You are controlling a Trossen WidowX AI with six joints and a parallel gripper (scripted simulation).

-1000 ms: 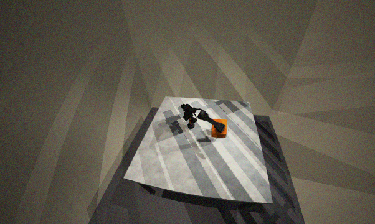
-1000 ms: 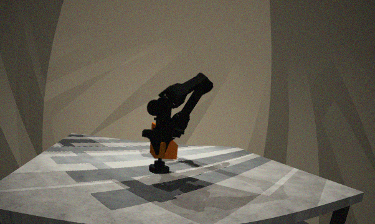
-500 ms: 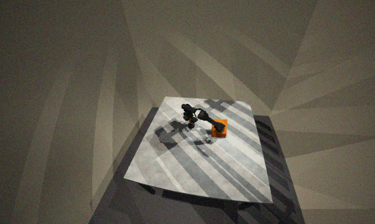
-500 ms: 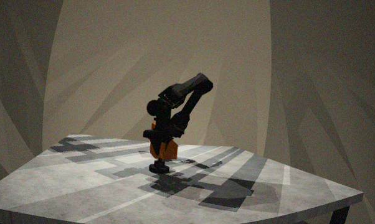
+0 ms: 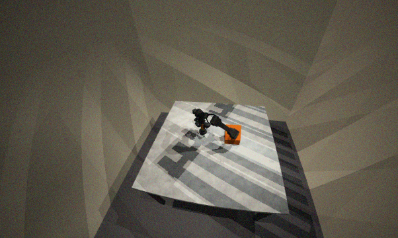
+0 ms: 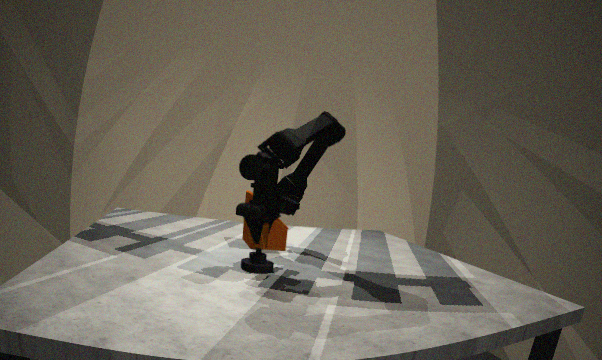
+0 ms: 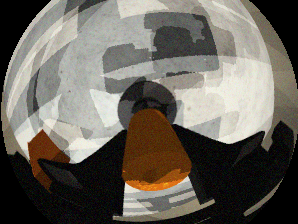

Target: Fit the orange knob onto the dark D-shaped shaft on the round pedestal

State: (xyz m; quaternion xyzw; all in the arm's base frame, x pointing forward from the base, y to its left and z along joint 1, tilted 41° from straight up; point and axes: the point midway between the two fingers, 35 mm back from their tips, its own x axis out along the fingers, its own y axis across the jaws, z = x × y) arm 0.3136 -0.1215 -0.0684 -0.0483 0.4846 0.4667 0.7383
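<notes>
Right now the orange knob is 20 mm above my gripper tip. Round my gripper tip: dark round pedestal: 40 mm below.
</notes>
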